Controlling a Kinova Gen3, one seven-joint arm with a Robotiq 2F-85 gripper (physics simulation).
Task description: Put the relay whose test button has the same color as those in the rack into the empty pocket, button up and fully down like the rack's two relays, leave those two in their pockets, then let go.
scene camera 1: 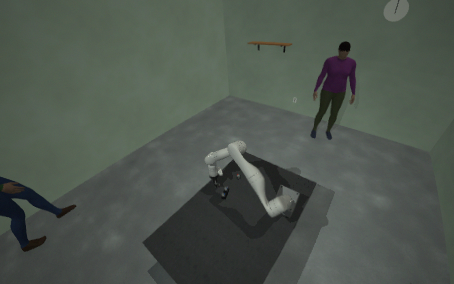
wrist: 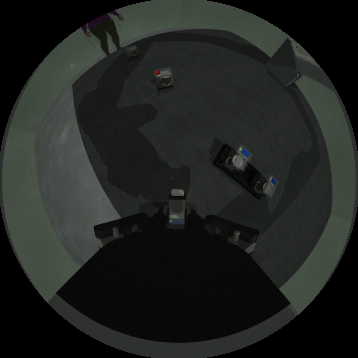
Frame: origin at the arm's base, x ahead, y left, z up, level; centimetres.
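Where they show: gripper, fingertip midpoint: (scene camera 1: 215, 185) (wrist: 176, 211); arm's base at its link origin: (scene camera 1: 285, 200).
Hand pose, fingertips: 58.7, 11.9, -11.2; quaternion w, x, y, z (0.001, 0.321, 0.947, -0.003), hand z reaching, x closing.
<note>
Things, the pixels of their top centre, and the offset from my fingertips, as dx, dy, dz. "pt": a spot on its surface instead.
- black rack at a spot on its surface: (wrist: 218, 161) pt -9.1, -2.3, -0.1
- empty pocket at a spot on its surface: (wrist: 248, 175) pt -12.7, +2.8, -0.9
- red-button relay at its top centre: (wrist: 162, 70) -11.0, -19.1, +3.2
- further relay at its top centre: (wrist: 130, 46) -12.6, -37.3, +3.2
In the wrist view my gripper (wrist: 176, 211) is shut on a relay (wrist: 177, 204) with a blue test button, clear of the rack. In the scene view the gripper (scene camera 1: 216, 183) hangs beside the rack (scene camera 1: 225, 192), where details are too small to tell. In the wrist view the black rack (wrist: 218, 161) lies to the right of the gripper. One blue-button relay (wrist: 240, 159) sits in its upper-left pocket and another blue-button relay (wrist: 268, 186) in its lower-right pocket. The empty pocket (wrist: 248, 175) lies between them.
A red-button relay (wrist: 163, 78) stands at the upper part of the wrist view. A further relay (wrist: 132, 52), its button hard to make out, stands beyond it. The arm's base plate (wrist: 287, 62) is at upper right. A person (scene camera 1: 337, 80) stands near the wall; another person (scene camera 1: 20, 210) is at left.
</note>
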